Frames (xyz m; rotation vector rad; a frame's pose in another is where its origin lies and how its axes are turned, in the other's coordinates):
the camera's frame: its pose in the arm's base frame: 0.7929 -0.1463 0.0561 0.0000 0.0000 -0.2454
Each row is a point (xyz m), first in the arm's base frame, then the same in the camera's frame.
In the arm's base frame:
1: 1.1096 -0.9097 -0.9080
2: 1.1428 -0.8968 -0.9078
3: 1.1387 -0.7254 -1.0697
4: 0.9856 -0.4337 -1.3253
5: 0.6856 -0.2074 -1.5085
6: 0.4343 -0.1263 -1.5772
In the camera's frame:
1: 0.4927 -0.6636 -0.9641
2: 0.5217 -0.6430 -0.9639
3: 0.4761 -0.4777 -1.1258
4: 0.2567 -0.2320 -1.3814
5: -0.0892 -0.0853 -1.5646
6: -0.3527 -0.0677 -1.6333

